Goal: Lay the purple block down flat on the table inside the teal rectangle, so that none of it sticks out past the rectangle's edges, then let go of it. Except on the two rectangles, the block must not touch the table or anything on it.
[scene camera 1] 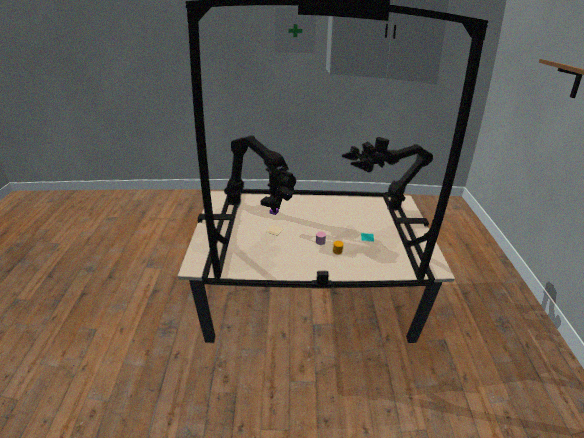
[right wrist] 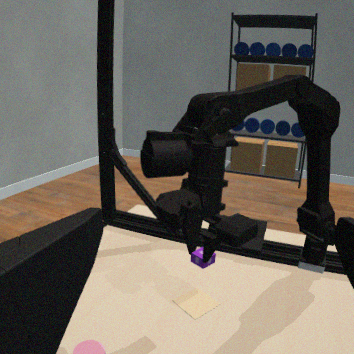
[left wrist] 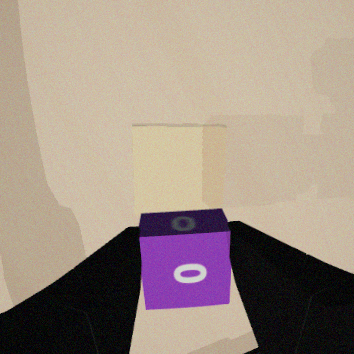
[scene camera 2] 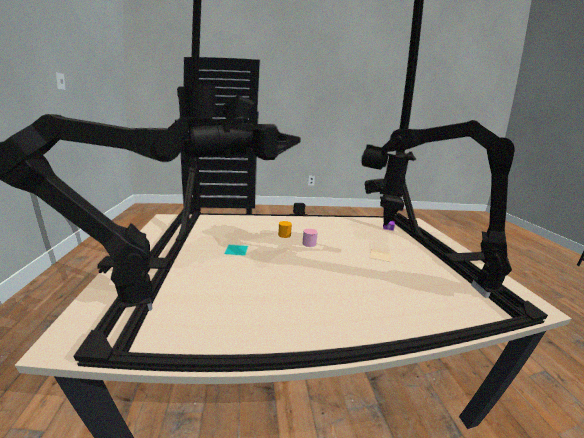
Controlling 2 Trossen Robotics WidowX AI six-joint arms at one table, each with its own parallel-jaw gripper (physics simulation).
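Places are measured from the left arm's base along level axes (x right, y up, z back), in centimetres.
Where they show: left gripper, fingertip midpoint: [scene camera 1: 276, 210] [right wrist: 198, 257] [left wrist: 183, 235] [scene camera 2: 385, 223]; right gripper, fingertip midpoint: [scene camera 1: 346, 159] [right wrist: 222, 225] [scene camera 2: 289, 138]; left arm's base, link origin: [scene camera 1: 234, 202] [right wrist: 312, 257] [scene camera 2: 488, 285]; right arm's base, link origin: [scene camera 1: 394, 207] [scene camera 2: 135, 296].
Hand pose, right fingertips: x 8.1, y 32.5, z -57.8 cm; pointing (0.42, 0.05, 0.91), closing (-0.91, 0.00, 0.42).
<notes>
Things, the pixels of their centre, and the offset from my right fingertips. "pt": a spot on its surface instead.
- purple block, body centre: [left wrist: 184, 258] [right wrist: 202, 257] [scene camera 2: 388, 225] dx +12.4, dy -23.6, dz +32.5 cm
- teal rectangle, surface spot: [scene camera 2: 236, 250] [scene camera 1: 367, 236] pt dx +12.7, dy -34.3, dz -13.5 cm
- pale yellow rectangle, surface spot: [left wrist: 167, 167] [right wrist: 197, 304] [scene camera 2: 379, 256] [scene camera 1: 276, 229] pt dx +12.2, dy -34.3, dz +31.6 cm
- pink cylinder, body centre: [scene camera 2: 309, 237] [scene camera 1: 320, 238] dx +19.8, dy -32.1, dz +9.5 cm
- orange cylinder, body centre: [scene camera 2: 284, 229] [scene camera 1: 338, 247] dx +26.0, dy -32.2, dz +1.4 cm
The purple block [scene camera 1: 274, 211] [scene camera 2: 390, 226] [left wrist: 186, 270] [right wrist: 203, 258], marked with white rings, is in the left gripper [scene camera 1: 273, 209] [scene camera 2: 389, 224] [left wrist: 185, 260] [right wrist: 202, 254], which is shut on it and holds it above the table. The teal rectangle [scene camera 1: 367, 237] [scene camera 2: 236, 250] lies flat, at the right in scene camera 1 and left of the middle in scene camera 2. The right gripper [scene camera 1: 348, 161] [scene camera 2: 298, 139] is open and empty, high above the table; parts of its fingers show at both edges of the right wrist view.
A pale yellow rectangle [scene camera 1: 274, 231] [scene camera 2: 381, 255] [left wrist: 167, 167] [right wrist: 197, 303] lies below and beside the held block. A pink cylinder [scene camera 1: 321, 238] [scene camera 2: 310, 238] [right wrist: 89, 347] and an orange cylinder [scene camera 1: 338, 247] [scene camera 2: 285, 229] stand on the table between the two rectangles. Black frame rails edge the table.
</notes>
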